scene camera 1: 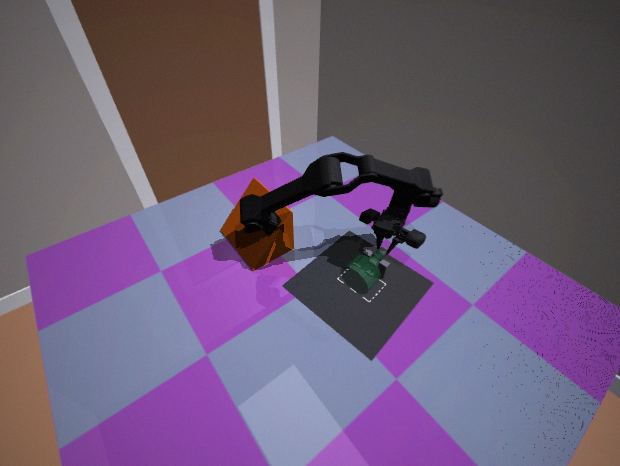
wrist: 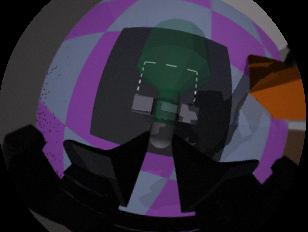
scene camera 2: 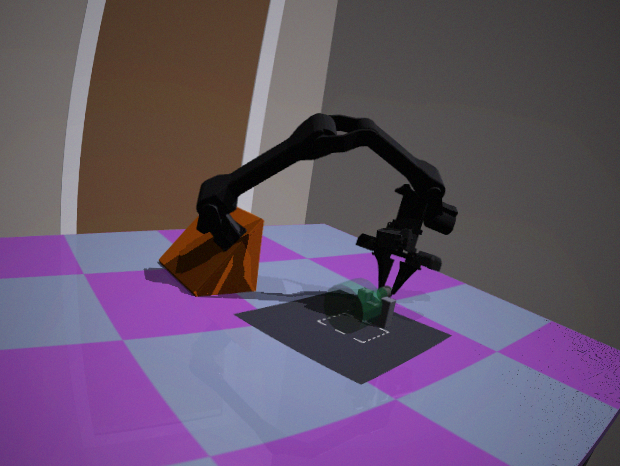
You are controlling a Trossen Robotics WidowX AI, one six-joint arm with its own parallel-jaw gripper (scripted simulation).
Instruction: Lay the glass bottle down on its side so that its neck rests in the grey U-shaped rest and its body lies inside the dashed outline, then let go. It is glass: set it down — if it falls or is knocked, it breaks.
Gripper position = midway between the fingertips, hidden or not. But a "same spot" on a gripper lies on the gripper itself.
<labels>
gripper: scene camera 1 382, 251; wrist; scene camera 2
green glass bottle: scene camera 1; wrist 175, 60; scene camera 2
same spot on gripper: [scene camera 2: 385, 263] = [wrist: 195, 174]
same spot on green glass bottle: [scene camera 2: 352, 305] = [scene camera 1: 360, 281]
</labels>
